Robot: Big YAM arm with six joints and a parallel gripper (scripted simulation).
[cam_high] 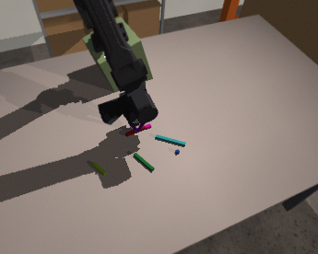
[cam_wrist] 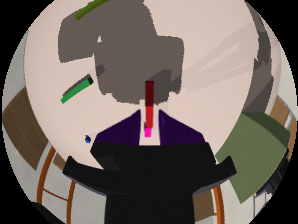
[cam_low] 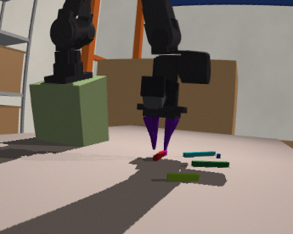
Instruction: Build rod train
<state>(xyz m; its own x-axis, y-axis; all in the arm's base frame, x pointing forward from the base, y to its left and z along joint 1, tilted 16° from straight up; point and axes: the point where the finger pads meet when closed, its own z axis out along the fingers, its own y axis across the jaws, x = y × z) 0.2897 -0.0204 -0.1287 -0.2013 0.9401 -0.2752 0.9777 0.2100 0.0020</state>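
Right now the red rod is 2 cm below my hand. From my hand the other things lie so: magenta rod 4 cm to the left, 2 cm below, 1 cm behind; turquoise rod 10 cm to the left, 7 cm ahead, 2 cm below; green rod 12 cm ahead, 2 cm below, 1 cm to the right.
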